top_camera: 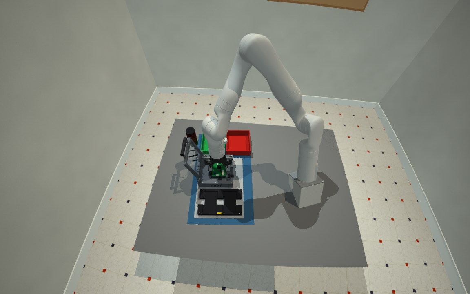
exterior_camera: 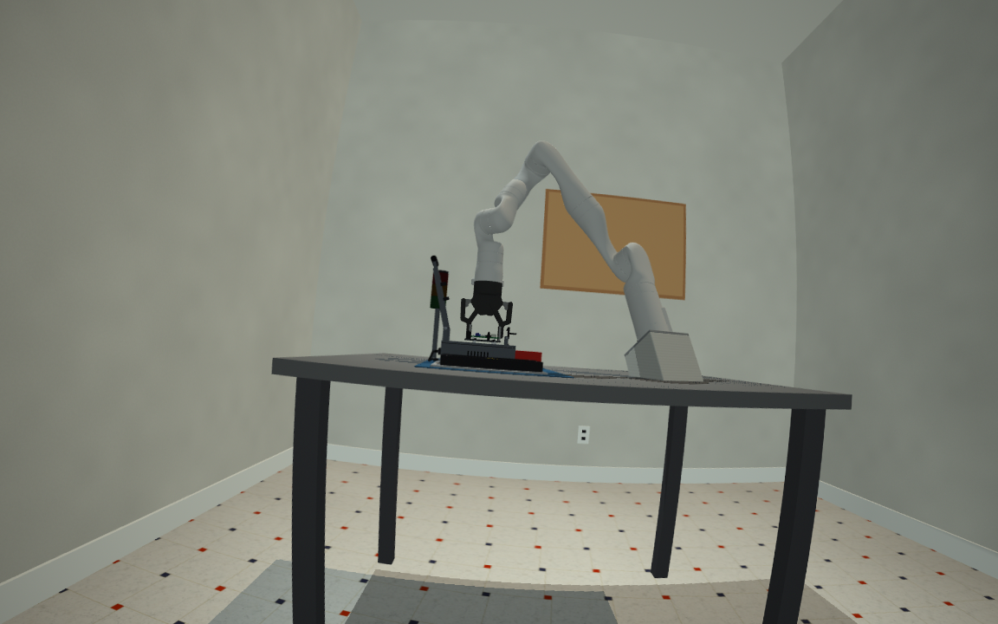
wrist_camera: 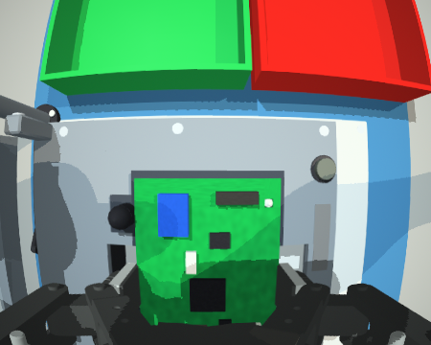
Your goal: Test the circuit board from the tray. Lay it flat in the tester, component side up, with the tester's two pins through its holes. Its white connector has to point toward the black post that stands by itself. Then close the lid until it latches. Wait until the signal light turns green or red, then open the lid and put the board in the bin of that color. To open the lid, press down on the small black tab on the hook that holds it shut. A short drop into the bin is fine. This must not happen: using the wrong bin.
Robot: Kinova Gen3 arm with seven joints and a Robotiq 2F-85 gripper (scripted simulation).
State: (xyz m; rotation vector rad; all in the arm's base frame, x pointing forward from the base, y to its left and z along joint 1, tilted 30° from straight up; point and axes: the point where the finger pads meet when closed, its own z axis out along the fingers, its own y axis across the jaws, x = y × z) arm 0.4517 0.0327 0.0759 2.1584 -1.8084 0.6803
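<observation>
My gripper is now right at the green circuit board. From my hand the other things lie so: green bin 70 mm ahead, 190 mm to the right, 70 mm below; then red bin 80 mm behind, 210 mm to the right, 70 mm below; then tester lid 120 mm ahead, 20 mm to the left, 100 mm above.
</observation>
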